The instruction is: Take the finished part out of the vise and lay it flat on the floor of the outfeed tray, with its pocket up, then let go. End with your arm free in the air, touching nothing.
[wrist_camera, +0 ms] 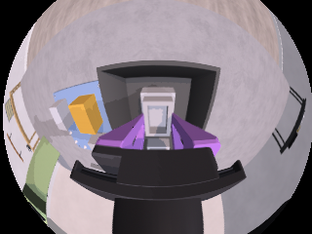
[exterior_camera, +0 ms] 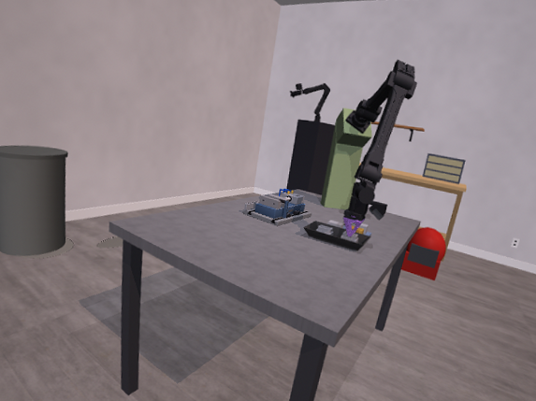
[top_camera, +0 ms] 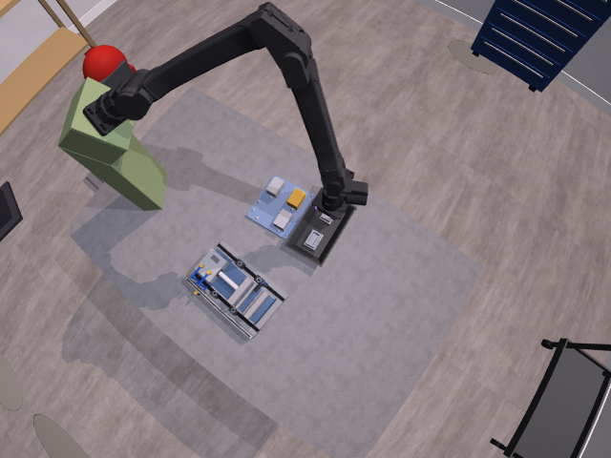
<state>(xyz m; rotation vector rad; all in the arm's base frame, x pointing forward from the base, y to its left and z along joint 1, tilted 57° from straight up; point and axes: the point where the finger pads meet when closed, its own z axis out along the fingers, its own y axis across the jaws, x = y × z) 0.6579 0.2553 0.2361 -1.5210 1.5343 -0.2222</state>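
Right now the orange block is 12 cm behind my hand, 4 cm to the right of it and 3 cm below it. Also, from my hand: blue plate 15 cm behind, 10 cm to the right, 5 cm below.
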